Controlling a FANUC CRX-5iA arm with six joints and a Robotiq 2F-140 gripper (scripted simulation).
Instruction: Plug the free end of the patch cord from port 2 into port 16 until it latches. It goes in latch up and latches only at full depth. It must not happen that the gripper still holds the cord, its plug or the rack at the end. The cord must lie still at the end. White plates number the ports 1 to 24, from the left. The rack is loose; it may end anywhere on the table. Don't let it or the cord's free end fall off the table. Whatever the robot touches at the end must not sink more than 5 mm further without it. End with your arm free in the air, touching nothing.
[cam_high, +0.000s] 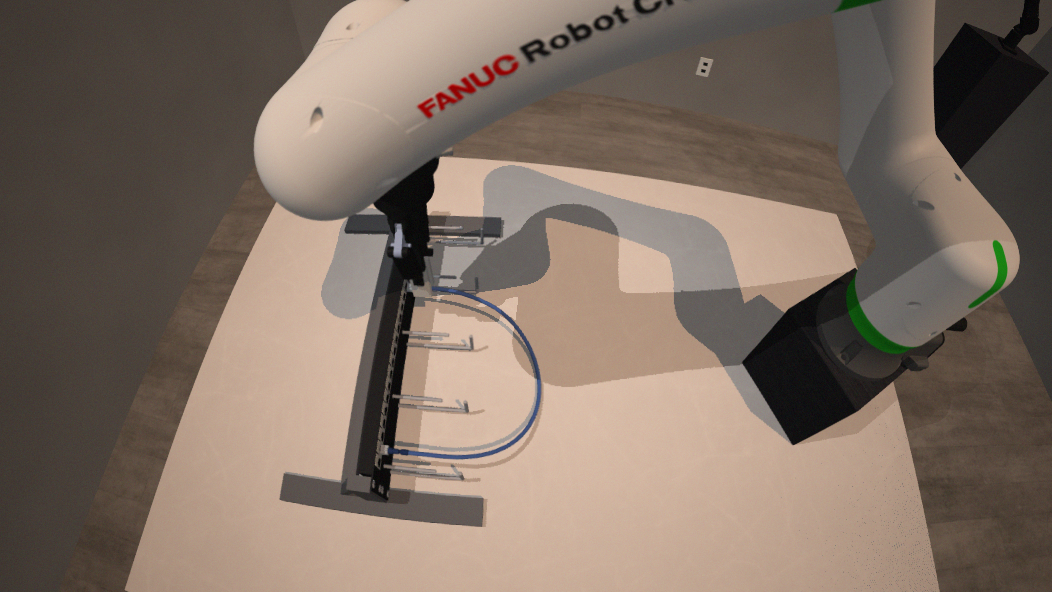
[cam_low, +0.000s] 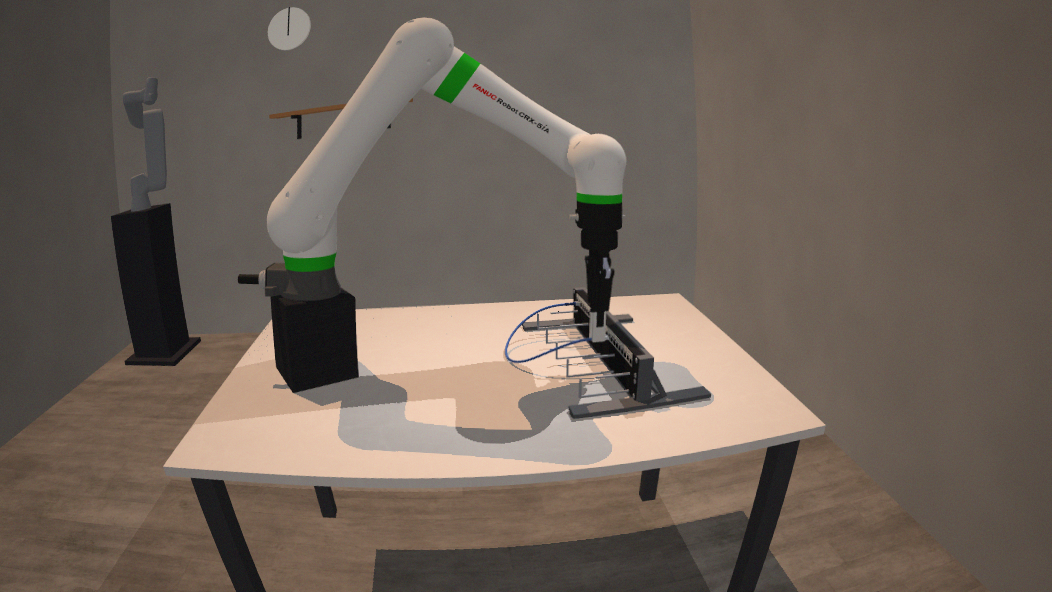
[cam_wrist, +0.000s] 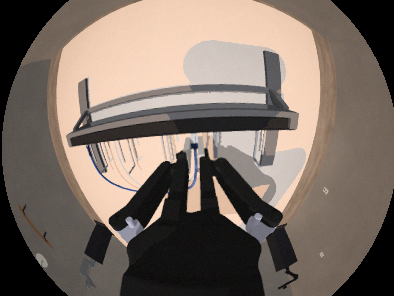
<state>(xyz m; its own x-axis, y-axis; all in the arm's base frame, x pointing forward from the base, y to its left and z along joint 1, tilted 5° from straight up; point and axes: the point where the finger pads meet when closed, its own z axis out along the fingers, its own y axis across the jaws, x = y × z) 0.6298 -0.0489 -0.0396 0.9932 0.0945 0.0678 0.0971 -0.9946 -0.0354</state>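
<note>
Now: the plug 3 cm below my hand and 1 cm ahead of it.
</note>
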